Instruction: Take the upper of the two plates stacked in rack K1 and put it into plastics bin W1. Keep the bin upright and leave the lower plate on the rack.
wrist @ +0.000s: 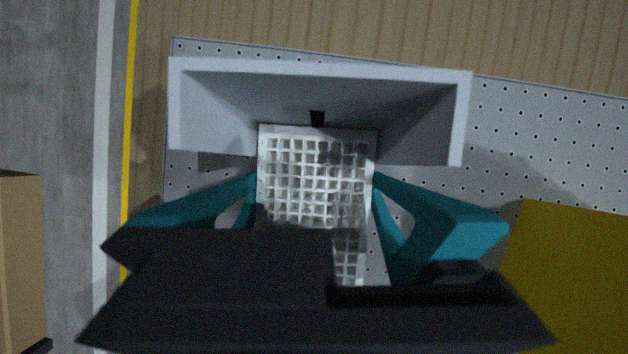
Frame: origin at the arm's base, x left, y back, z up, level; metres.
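Where they show: gripper, fingertip midpoint: [314, 176].
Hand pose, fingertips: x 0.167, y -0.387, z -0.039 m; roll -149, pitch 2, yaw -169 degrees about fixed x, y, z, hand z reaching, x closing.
Observation:
Each offset is from my fingertips to the top centre of the thing. "*": to the spot under its first point. Level surfaces: height alone.
A clear-white plate with a grid of square wells @(* dz +0.014, dx +0.009, dy +0.005 m) [300, 182] is between the two teal fingers of my gripper [314, 176], which is shut on its left and right edges. The gripper's dark body covers the plate's near part. Rack K1, a pale grey three-sided holder @(dz +0.077, dx -0.005, dy +0.036 m) [320, 65] with a black slot in its back wall, stands beyond and below the plate. The held plate overlaps the rack's inside in view. The lower plate cannot be clearly told apart beneath it. I cannot identify bin W1 in this view.
A grey perforated board @(dz -0.077 m) [540, 150] lies under the rack. A yellow surface @(* dz -0.017, dx -0.262, dy +0.051 m) [575, 280] is at the lower right. A tan box [22, 260] is at the left edge, beyond a yellow line [128, 125] and a white strip [102, 125].

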